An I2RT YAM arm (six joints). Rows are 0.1 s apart.
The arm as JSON. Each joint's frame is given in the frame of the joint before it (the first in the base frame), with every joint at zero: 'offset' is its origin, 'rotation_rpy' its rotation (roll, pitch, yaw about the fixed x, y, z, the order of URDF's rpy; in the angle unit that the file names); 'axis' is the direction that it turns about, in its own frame. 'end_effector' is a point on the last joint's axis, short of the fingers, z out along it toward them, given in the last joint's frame.
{
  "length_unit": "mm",
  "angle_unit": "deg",
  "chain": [
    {
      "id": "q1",
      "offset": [
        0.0,
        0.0,
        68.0
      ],
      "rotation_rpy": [
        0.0,
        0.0,
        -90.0
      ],
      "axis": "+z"
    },
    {
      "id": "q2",
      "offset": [
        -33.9,
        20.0,
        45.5
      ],
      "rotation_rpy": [
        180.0,
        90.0,
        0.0
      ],
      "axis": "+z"
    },
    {
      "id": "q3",
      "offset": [
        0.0,
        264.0,
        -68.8
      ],
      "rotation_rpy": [
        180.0,
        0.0,
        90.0
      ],
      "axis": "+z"
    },
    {
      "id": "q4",
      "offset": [
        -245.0,
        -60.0,
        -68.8
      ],
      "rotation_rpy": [
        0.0,
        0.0,
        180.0
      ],
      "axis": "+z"
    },
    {
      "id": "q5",
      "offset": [
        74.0,
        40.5,
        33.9
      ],
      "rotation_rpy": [
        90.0,
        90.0,
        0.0
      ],
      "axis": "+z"
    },
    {
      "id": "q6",
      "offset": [
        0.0,
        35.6,
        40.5
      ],
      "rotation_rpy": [
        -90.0,
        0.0,
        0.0
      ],
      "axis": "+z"
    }
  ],
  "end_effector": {
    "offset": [
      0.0,
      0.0,
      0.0
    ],
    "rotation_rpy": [
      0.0,
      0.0,
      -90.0
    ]
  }
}
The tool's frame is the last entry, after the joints.
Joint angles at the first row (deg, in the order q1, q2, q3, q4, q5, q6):
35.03 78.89 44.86 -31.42 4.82 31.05
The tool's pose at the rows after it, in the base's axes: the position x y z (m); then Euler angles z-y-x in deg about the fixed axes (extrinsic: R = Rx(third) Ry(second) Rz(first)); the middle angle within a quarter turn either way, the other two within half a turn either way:
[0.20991 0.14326 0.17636 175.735 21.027 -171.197]
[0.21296 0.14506 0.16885 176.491 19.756 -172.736]
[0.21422 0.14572 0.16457 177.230 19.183 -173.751]
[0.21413 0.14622 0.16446 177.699 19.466 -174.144]
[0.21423 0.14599 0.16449 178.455 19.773 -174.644]
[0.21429 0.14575 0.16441 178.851 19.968 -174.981]
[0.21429 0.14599 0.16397 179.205 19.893 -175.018]
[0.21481 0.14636 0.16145 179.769 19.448 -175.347]
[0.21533 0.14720 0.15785 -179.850 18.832 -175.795]
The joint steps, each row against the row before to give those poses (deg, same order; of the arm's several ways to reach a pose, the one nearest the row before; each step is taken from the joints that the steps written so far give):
0.00 2.36 0.09 -0.11 0.28 0.35
0.00 2.23 0.35 0.00 0.44 0.39
0.02 1.14 0.09 0.02 0.46 0.53
0.17 0.07 0.02 0.05 0.52 0.50
0.02 -0.01 0.00 -0.03 0.57 0.61
0.00 0.01 -0.02 0.01 0.37 0.28
0.05 0.10 0.00 0.02 0.00 0.40
0.00 0.62 0.00 0.06 0.00 0.52
0.09 0.87 0.00 0.11 0.03 0.42

